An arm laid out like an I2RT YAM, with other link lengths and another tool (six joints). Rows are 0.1 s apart.
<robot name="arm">
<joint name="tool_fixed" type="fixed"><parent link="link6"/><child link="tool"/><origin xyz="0.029 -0.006 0.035" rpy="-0.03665 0 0.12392"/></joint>
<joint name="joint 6" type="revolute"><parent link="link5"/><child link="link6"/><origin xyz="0.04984 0 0.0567" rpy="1.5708 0 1.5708"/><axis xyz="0 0 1"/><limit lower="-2.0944" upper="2.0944"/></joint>
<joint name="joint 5" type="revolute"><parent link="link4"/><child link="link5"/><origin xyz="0.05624 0.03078 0.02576" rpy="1.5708 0 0"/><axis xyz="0 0 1"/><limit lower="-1.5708" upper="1.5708"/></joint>
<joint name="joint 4" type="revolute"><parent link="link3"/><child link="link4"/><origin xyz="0.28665 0.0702 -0.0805" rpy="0 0 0"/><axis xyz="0 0 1"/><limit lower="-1.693" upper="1.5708"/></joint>
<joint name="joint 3" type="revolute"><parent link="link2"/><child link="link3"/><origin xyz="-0.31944 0 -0.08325" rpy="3.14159 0 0"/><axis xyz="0 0 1"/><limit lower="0" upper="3.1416"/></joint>
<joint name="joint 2" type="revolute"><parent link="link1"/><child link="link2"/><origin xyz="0.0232 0.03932 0.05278" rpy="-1.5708 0 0"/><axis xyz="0 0 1"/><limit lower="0" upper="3.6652"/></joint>
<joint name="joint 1" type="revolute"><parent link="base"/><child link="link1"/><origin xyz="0 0 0.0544" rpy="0 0 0"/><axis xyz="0 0 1"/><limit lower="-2.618" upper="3.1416"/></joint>
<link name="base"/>
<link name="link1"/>
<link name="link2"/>
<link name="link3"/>
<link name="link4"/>
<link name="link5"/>
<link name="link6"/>
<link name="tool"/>
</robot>
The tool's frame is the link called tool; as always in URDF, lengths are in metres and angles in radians.
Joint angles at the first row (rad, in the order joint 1, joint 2, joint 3, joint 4, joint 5, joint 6):
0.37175 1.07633 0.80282 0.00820 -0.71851 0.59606
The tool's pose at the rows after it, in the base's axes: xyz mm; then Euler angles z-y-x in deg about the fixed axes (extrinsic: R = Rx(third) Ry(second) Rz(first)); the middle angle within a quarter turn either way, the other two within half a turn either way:
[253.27 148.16 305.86 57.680 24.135 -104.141]
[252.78 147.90 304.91 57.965 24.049 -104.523]
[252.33 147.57 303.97 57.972 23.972 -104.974]
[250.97 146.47 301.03 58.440 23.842 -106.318]
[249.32 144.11 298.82 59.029 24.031 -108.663]
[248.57 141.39 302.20 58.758 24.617 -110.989]
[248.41 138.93 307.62 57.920 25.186 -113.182]
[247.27 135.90 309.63 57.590 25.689 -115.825]
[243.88 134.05 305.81 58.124 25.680 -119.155]
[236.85 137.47 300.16 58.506 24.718 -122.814]
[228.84 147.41 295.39 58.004 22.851 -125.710]
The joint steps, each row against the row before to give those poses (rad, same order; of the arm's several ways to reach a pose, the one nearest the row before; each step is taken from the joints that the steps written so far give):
0.00001 0.00000 -0.00001 -0.00457 0.00002 -0.00228
-0.00001 0.00000 0.00000 -0.00839 0.00036 -0.00343
-0.00001 0.00000 0.00002 -0.00956 0.00076 -0.00956
0.00003 0.00000 -0.00003 -0.02781 0.00461 -0.02020
-0.00001 0.00001 0.00803 -0.05228 0.01601 -0.03624
-0.00001 0.00001 0.02367 -0.06181 0.02325 -0.04694
0.00001 0.00190 0.02898 -0.06066 0.02291 -0.05263
0.00038 0.00074 0.01945 -0.05875 0.02669 -0.05072
0.00953 0.00001 0.00418 -0.05566 0.03433 -0.04312
0.03738 0.00040 0.00003 -0.05496 0.04882 -0.03511
0.06219 0.00839 0.00342 -0.03965 0.04998 -0.02136

